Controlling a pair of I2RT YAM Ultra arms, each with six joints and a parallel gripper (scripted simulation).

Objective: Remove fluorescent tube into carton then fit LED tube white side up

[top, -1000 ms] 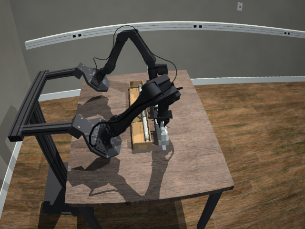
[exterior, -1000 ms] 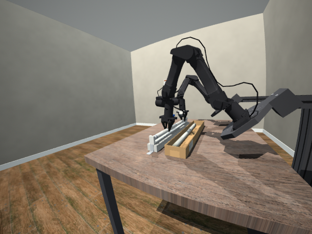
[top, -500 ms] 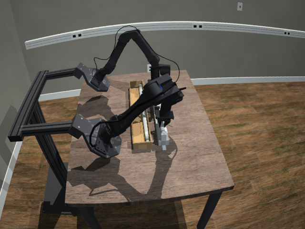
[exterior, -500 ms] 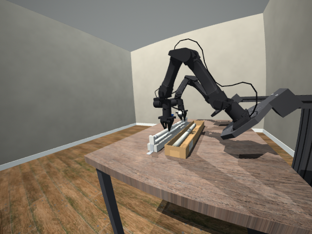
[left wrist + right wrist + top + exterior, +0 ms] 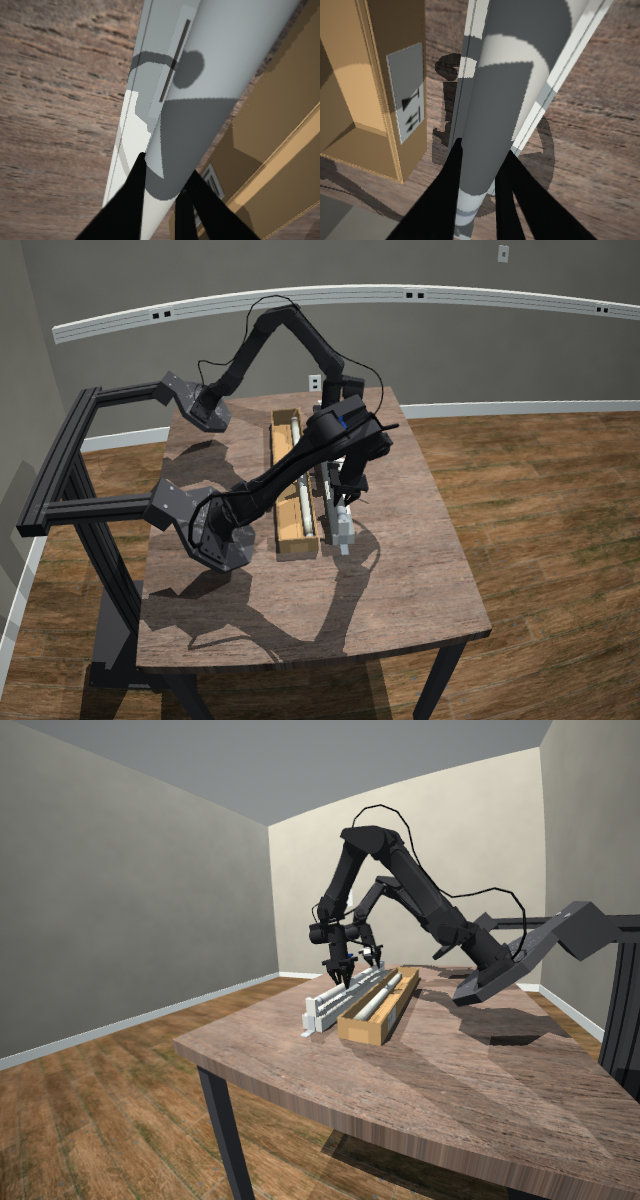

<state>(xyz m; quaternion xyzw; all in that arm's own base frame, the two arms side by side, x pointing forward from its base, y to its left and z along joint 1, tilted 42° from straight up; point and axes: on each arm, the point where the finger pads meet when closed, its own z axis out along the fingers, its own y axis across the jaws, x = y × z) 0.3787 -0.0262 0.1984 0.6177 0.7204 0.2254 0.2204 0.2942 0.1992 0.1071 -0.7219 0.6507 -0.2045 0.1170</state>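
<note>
Right now the LED tube is 2 cm behind my left hand and 12 cm to the right of it. From my left hand the other things lie so: old fluorescent tube: 11 cm behind, 11 cm to the right, 5 cm below; light fixture: 2 cm behind, 12 cm to the right, 1 cm below; carton: 14 cm behind, 10 cm to the right, 4 cm below.
</note>
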